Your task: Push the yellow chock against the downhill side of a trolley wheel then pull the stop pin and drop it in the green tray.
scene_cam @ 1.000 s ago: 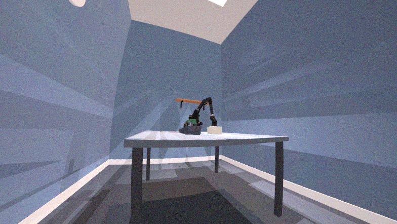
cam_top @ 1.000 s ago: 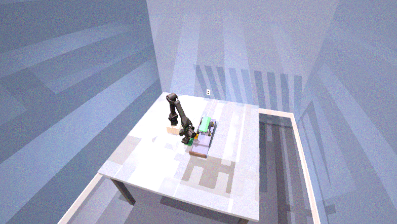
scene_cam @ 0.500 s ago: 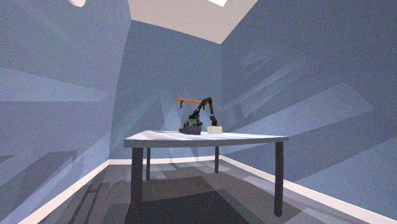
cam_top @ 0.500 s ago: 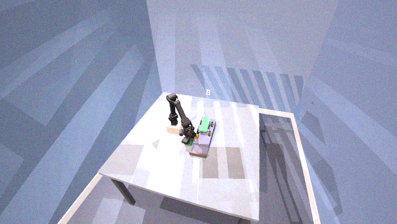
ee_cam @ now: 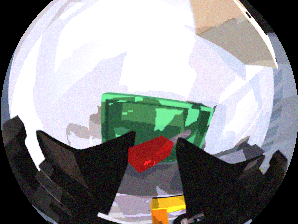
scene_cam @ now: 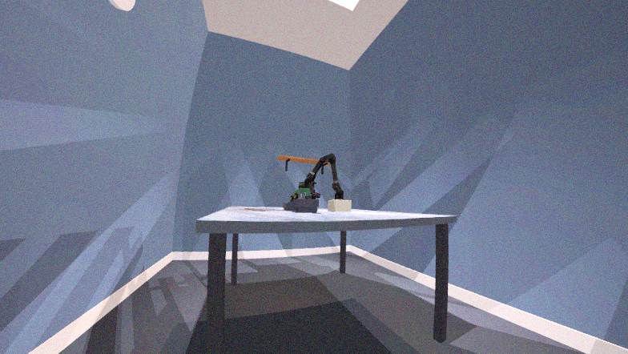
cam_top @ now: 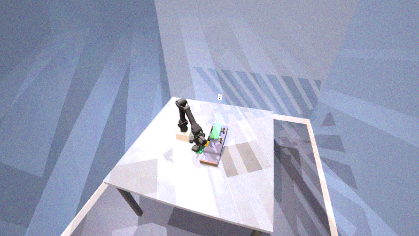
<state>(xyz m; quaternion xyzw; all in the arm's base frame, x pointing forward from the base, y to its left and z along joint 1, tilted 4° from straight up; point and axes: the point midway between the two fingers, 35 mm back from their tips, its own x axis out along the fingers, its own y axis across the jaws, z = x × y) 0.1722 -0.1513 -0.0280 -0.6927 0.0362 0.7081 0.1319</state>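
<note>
Right now the red-headed stop pin is 10 mm to the left of my gripper tip. Round my gripper tip: green-topped trolley 140 mm ahead, 100 mm to the left, 80 mm above; yellow chock 70 mm ahead, 10 mm to the left, 60 mm above; grey ramp 140 mm ahead, 100 mm to the left, 20 mm above.
</note>
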